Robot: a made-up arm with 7 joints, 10 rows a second.
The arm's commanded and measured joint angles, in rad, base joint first. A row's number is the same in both.
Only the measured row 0 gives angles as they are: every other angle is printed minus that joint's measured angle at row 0.
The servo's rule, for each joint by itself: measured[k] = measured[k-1] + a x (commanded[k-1-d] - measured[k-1]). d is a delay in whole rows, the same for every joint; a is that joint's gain. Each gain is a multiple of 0.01, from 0.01 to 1. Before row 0 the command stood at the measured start. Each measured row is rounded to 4 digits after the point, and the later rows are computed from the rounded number. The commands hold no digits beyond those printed.
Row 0, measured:
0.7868 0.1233 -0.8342 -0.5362 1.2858 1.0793 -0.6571
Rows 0 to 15, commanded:
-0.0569 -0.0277 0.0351 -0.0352 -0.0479 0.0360 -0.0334
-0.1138 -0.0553 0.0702 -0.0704 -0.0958 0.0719 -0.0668
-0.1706 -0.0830 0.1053 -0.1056 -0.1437 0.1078 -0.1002
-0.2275 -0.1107 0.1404 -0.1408 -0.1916 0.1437 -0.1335
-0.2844 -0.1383 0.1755 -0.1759 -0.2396 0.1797 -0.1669
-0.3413 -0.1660 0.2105 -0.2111 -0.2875 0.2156 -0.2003
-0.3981 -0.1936 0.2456 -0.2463 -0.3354 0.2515 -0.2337
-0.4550 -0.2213 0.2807 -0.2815 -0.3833 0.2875 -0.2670
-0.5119 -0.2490 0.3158 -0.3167 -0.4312 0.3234 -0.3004
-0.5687 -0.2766 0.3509 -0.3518 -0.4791 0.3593 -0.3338
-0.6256 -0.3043 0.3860 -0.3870 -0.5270 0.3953 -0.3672
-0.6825 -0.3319 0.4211 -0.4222 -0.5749 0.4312 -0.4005
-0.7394 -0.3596 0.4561 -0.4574 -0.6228 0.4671 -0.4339
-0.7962 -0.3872 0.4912 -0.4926 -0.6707 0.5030 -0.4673
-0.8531 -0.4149 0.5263 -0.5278 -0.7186 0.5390 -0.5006
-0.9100 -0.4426 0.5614 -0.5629 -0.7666 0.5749 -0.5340
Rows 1 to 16, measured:
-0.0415 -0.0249 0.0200 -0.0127 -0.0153 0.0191 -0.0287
-0.0943 -0.0523 0.0486 -0.0335 -0.0411 0.0471 -0.0615
-0.1500 -0.0799 0.0809 -0.0595 -0.0739 0.0793 -0.0948
-0.2066 -0.1076 0.1148 -0.0888 -0.1116 0.1134 -0.1281
-0.2634 -0.1352 0.1494 -0.1202 -0.1526 0.1485 -0.1615
-0.3203 -0.1629 0.1842 -0.1529 -0.1958 0.1841 -0.1949
-0.3771 -0.1905 0.2192 -0.1865 -0.2405 0.2198 -0.2283
-0.4340 -0.2182 0.2543 -0.2207 -0.2862 0.2557 -0.2616
-0.4909 -0.2459 0.2894 -0.2553 -0.3326 0.2916 -0.2950
-0.5477 -0.2735 0.3245 -0.2900 -0.3795 0.3275 -0.3284
-0.6046 -0.3012 0.3596 -0.3249 -0.4267 0.3634 -0.3618
-0.6615 -0.3288 0.3947 -0.3599 -0.4741 0.3993 -0.3951
-0.7184 -0.3565 0.4297 -0.3950 -0.5217 0.4352 -0.4285
-0.7752 -0.3841 0.4648 -0.4301 -0.5694 0.4711 -0.4619
-0.8321 -0.4118 0.4999 -0.4653 -0.6171 0.5071 -0.4952
-0.8890 -0.4395 0.5350 -0.5004 -0.6649 0.5430 -0.5286
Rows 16 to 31, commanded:
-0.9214 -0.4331 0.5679 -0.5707 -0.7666 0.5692 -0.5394
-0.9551 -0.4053 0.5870 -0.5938 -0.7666 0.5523 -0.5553
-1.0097 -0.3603 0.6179 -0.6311 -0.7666 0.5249 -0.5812
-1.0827 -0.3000 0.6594 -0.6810 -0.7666 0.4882 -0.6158
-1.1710 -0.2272 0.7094 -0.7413 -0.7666 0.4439 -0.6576
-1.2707 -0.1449 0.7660 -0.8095 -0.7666 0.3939 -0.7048
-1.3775 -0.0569 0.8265 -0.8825 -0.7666 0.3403 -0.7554
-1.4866 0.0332 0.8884 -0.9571 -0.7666 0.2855 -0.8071
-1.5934 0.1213 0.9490 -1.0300 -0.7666 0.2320 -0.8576
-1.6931 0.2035 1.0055 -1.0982 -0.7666 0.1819 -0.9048
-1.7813 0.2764 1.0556 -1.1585 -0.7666 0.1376 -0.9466
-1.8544 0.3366 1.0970 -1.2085 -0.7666 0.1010 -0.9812
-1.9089 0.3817 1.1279 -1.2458 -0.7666 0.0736 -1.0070
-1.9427 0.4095 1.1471 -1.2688 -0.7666 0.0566 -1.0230
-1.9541 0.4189 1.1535 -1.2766 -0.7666 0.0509 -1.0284
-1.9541 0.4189 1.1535 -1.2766 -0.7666 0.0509 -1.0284
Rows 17 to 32, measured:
-0.9127 -0.4337 0.5538 -0.5257 -0.6974 0.5569 -0.5379
-0.9437 -0.4081 0.5727 -0.5502 -0.7195 0.5545 -0.5529
-0.9919 -0.3651 0.5985 -0.5793 -0.7346 0.5388 -0.5772
-1.0582 -0.3065 0.6332 -0.6159 -0.7448 0.5120 -0.6104
-1.1405 -0.2351 0.6766 -0.6610 -0.7518 0.4759 -0.6510
-1.2355 -0.1539 0.7276 -0.7145 -0.7565 0.4324 -0.6973
-1.3392 -0.0666 0.7840 -0.7750 -0.7597 0.3836 -0.7473
-1.4468 0.0232 0.8435 -0.8406 -0.7619 0.3316 -0.7987
-1.5538 0.1115 0.9036 -0.9088 -0.7634 0.2788 -0.8494
-1.6555 0.1943 0.9617 -0.9770 -0.7644 0.2274 -0.8970
-1.7473 0.2682 1.0152 -1.0423 -0.7651 0.1798 -0.9397
-1.8255 0.3298 1.0618 -1.1021 -0.7656 0.1380 -0.9754
-1.8864 0.3765 1.0995 -1.1538 -0.7659 0.1039 -1.0026
-1.9275 0.4062 1.1266 -1.1952 -0.7661 0.0788 -1.0201
-1.9469 0.4176 1.1419 -1.2245 -0.7663 0.0640 -1.0272
-1.9522 0.4188 1.1485 -1.2433 -0.7664 0.0571 -1.0282

